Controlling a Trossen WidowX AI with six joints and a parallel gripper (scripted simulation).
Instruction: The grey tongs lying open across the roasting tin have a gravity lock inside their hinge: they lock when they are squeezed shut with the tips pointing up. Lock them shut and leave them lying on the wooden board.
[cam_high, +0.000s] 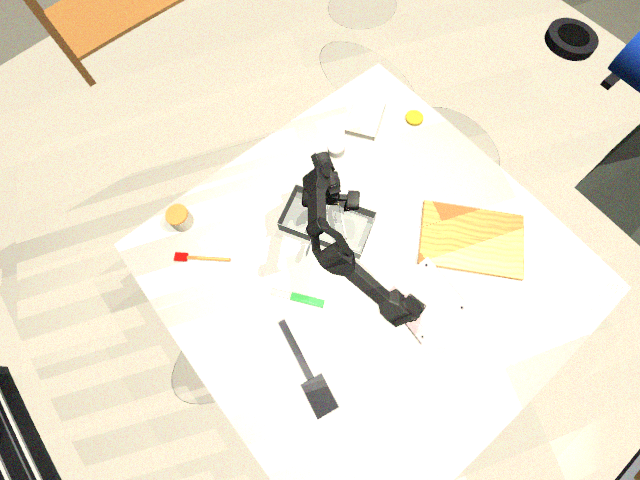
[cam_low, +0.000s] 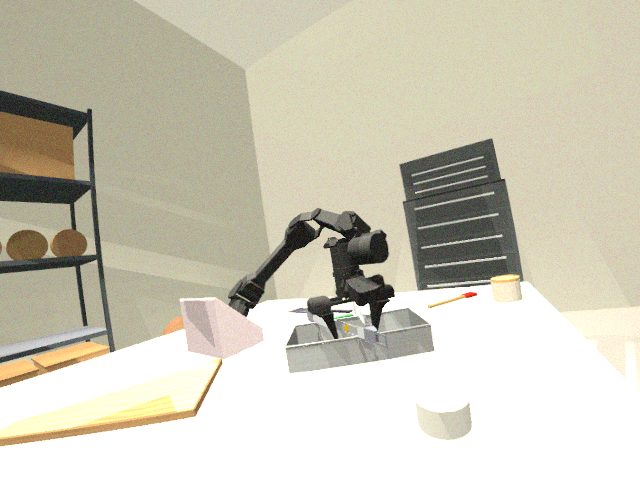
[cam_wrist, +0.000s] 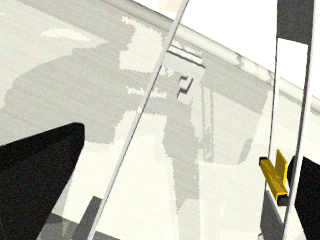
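Right now my gripper tip is 40 mm to the right of the grey roasting tin, 20 mm past it and 10 mm above it. From my gripper tip the other things lie so: yellow disc 530 mm to the right, 50 mm ahead, 30 mm below; then wooden board 420 mm behind, 270 mm to the right, 40 mm below; then cream slab 400 mm to the right, 190 mm ahead, 30 mm below.
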